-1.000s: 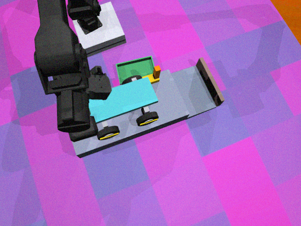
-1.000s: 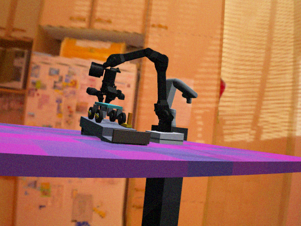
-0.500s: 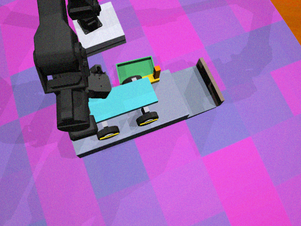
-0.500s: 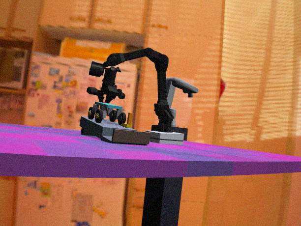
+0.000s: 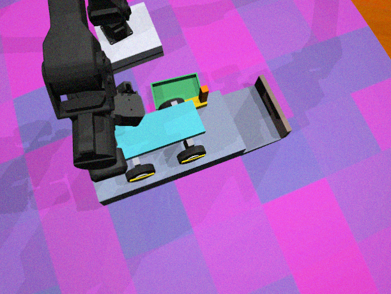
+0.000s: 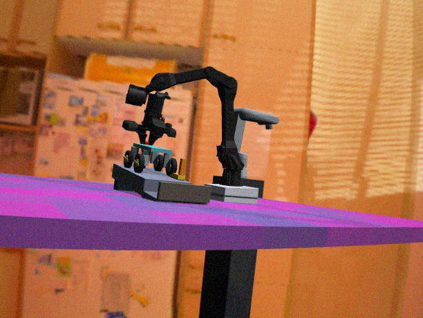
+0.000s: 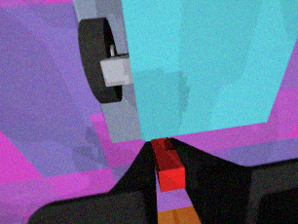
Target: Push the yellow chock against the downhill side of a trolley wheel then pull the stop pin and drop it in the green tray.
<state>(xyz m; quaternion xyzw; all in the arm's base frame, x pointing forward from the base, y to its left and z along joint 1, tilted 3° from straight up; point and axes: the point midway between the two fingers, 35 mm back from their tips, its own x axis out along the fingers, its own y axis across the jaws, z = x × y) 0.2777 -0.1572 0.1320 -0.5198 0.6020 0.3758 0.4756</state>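
The yellow chock lies 22 cm to the left of my gripper tip and 6 cm below it. Also, from my gripper tip: trolley 11 cm to the left, 4 cm ahead, 3 cm below; red-headed stop pin right at my gripper tip; grey ramp 11 cm to the left, 10 cm below, 4 cm ahead.
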